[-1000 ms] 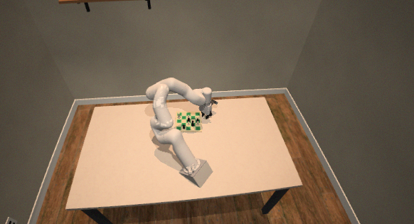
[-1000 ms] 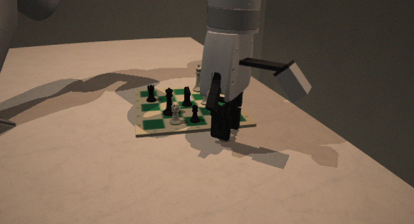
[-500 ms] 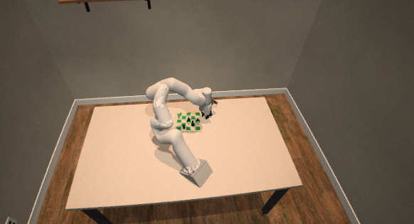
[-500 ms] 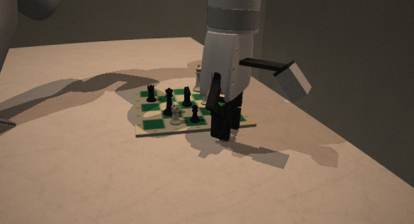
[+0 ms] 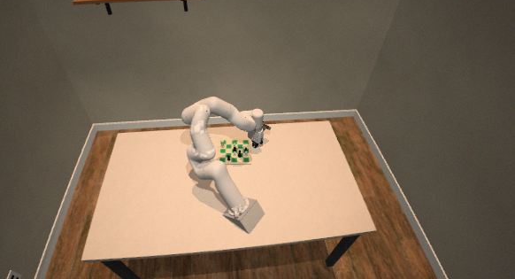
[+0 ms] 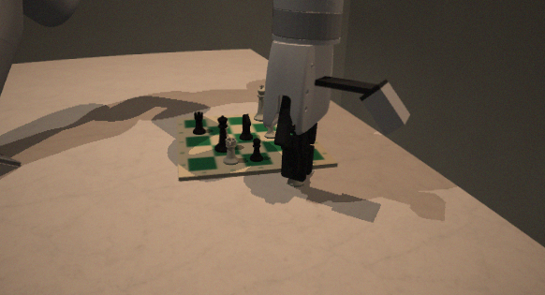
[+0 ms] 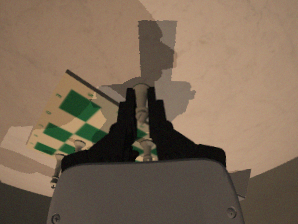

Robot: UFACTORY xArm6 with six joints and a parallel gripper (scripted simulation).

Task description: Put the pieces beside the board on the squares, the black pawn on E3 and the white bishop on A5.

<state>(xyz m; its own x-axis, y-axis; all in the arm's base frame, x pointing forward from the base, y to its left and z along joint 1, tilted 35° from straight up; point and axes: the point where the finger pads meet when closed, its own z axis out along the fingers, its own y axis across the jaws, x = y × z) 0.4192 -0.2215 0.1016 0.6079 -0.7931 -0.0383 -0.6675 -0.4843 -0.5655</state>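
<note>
Right now the white bishop is 22 cm to the left of my hand, 3 cm ahead of it and 1 cm above it. From my hand the other things lie so: black bishop: 14 cm to the left, 2 cm behind, 1 cm below; black pawn: 7 cm to the left, 3 cm behind, 1 cm below; chessboard: 14 cm to the left, 3 cm below, 2 cm behind.
</note>
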